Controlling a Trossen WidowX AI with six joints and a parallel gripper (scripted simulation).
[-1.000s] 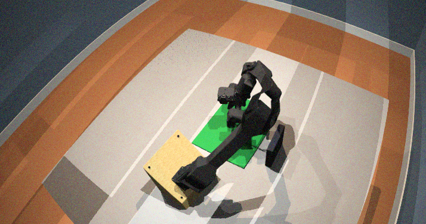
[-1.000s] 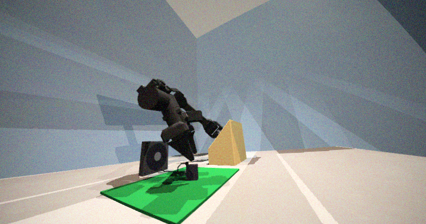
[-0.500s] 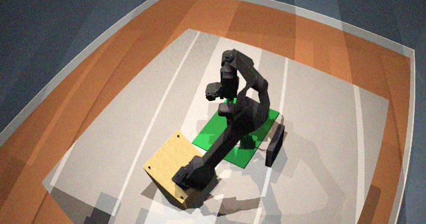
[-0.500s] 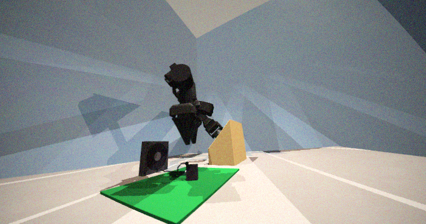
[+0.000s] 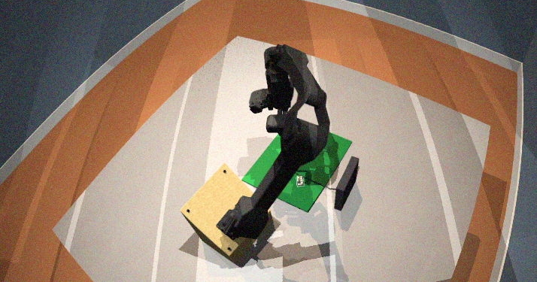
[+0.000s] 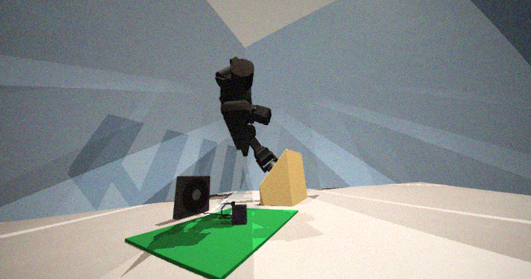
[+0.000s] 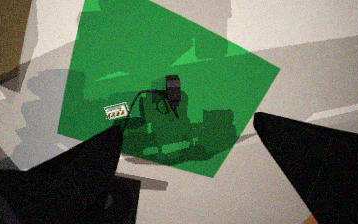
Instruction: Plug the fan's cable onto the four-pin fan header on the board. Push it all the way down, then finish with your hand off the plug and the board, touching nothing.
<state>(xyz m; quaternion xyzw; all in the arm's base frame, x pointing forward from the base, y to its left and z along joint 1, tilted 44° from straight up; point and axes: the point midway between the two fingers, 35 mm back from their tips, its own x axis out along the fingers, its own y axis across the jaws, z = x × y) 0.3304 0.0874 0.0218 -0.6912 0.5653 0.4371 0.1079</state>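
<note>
Now: the fan plug 140 mm below my gripper tip and 10 mm to the right of it. The rest, counted from my gripper tip: black fan (230 mm to the right, 100 mm below, 30 mm behind); four-pin header (160 mm below, 80 mm to the right, 60 mm behind); green board (180 mm below, 40 mm to the right, 10 mm ahead).
</note>
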